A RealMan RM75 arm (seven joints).
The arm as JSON. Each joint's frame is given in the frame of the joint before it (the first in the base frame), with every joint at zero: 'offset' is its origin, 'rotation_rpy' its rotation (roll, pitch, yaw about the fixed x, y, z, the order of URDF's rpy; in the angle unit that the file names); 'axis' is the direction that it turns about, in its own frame. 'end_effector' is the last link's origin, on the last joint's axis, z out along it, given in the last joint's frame.
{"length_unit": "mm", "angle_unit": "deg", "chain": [
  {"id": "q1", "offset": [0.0, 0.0, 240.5], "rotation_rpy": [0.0, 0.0, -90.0], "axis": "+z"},
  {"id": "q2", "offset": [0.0, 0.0, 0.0], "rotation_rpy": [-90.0, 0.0, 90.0], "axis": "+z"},
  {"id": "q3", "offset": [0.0, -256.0, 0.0], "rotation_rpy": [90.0, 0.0, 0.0], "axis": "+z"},
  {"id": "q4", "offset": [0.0, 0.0, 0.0], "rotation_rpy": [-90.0, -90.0, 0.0], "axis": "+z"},
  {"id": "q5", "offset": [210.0, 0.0, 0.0], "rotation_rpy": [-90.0, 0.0, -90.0], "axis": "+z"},
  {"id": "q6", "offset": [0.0, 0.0, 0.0], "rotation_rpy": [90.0, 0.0, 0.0], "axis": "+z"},
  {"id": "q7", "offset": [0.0, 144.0, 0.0], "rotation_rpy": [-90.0, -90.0, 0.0], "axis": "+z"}
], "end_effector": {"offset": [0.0, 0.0, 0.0], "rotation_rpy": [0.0, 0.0, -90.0]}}
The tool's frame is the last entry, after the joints.
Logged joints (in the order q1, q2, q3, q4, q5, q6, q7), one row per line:
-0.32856, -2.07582, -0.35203, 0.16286, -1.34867, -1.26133, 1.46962
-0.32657, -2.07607, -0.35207, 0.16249, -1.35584, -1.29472, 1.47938
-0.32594, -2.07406, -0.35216, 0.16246, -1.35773, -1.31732, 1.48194
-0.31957, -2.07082, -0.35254, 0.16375, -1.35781, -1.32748, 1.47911
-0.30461, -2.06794, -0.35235, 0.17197, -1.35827, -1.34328, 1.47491
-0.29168, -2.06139, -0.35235, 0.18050, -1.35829, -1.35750, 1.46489
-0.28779, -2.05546, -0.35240, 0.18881, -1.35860, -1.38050, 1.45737
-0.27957, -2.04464, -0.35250, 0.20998, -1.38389, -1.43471, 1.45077
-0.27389, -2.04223, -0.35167, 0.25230, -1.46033, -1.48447, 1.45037
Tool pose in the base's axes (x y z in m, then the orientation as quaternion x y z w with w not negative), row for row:
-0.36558, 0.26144, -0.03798, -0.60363, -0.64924, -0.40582, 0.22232
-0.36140, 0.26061, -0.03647, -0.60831, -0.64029, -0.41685, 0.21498
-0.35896, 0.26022, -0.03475, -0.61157, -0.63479, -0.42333, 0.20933
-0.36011, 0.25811, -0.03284, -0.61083, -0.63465, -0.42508, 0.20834
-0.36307, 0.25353, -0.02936, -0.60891, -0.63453, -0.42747, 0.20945
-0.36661, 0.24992, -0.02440, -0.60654, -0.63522, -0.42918, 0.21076
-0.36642, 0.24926, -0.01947, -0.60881, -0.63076, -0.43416, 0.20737
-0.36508, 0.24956, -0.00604, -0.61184, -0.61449, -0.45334, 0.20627
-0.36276, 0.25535, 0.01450, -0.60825, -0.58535, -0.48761, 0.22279
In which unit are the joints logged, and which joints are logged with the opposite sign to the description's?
The joints are logged in radians. Opposite sign: q3.
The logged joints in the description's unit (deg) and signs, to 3 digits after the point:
-18.825, -118.936, 20.170, 9.331, -77.273, -72.269, 84.203
-18.711, -118.950, 20.172, 9.310, -77.684, -74.182, 84.762
-18.675, -118.835, 20.177, 9.308, -77.792, -75.477, 84.909
-18.310, -118.649, 20.199, 9.382, -77.797, -76.059, 84.747
-17.453, -118.484, 20.188, 9.853, -77.823, -76.964, 84.506
-16.712, -118.109, 20.188, 10.342, -77.824, -77.779, 83.932
-16.489, -117.769, 20.191, 10.818, -77.842, -79.097, 83.501
-16.018, -117.149, 20.197, 12.031, -79.291, -82.203, 83.123
-15.693, -117.011, 20.149, 14.456, -83.671, -85.054, 83.100

